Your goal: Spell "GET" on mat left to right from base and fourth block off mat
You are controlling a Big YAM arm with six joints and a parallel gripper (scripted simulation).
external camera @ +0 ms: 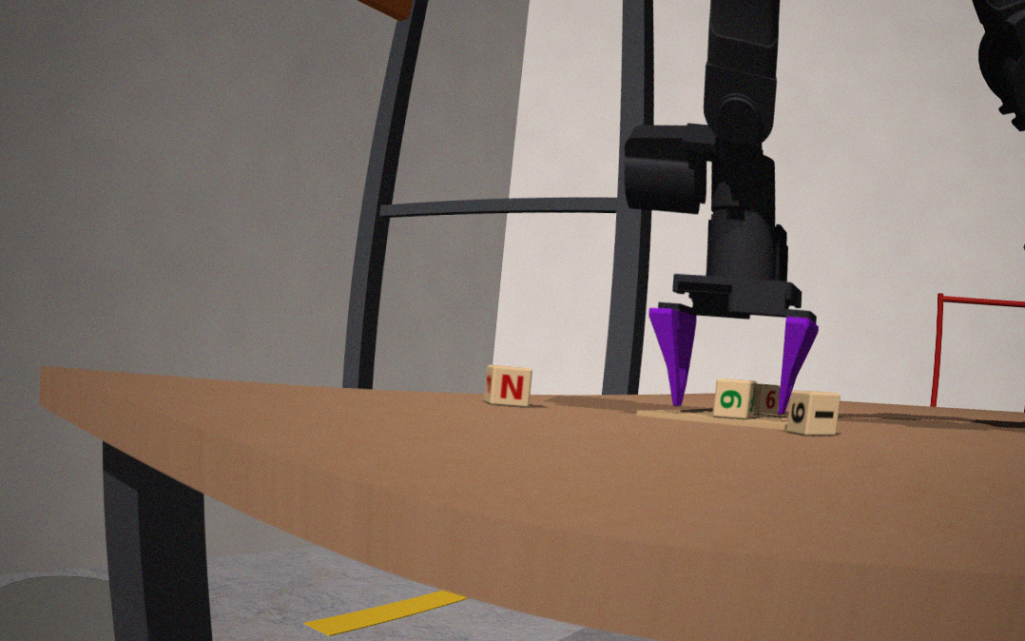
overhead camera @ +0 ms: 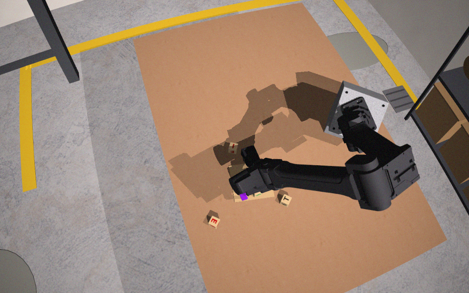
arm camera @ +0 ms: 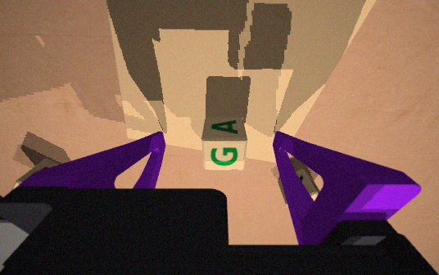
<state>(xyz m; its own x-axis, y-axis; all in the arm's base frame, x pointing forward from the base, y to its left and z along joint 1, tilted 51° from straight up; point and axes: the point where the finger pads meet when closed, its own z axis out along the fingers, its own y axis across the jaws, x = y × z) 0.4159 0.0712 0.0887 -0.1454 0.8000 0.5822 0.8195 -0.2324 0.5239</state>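
Right now my hand is right at the G block. From my hand the other things lie so: E block: 160 mm ahead, 80 mm to the left; then square mat: 10 mm ahead, 50 mm to the right, 20 mm below.
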